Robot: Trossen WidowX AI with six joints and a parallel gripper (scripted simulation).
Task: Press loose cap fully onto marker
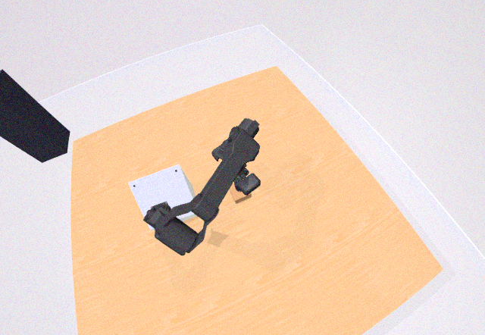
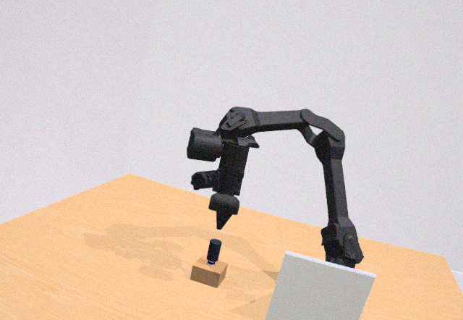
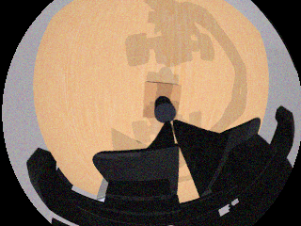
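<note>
My gripper tip is 6 cm above the dark marker cap. From my gripper tip the other things lie so: brown holder block: 12 cm below.
</note>
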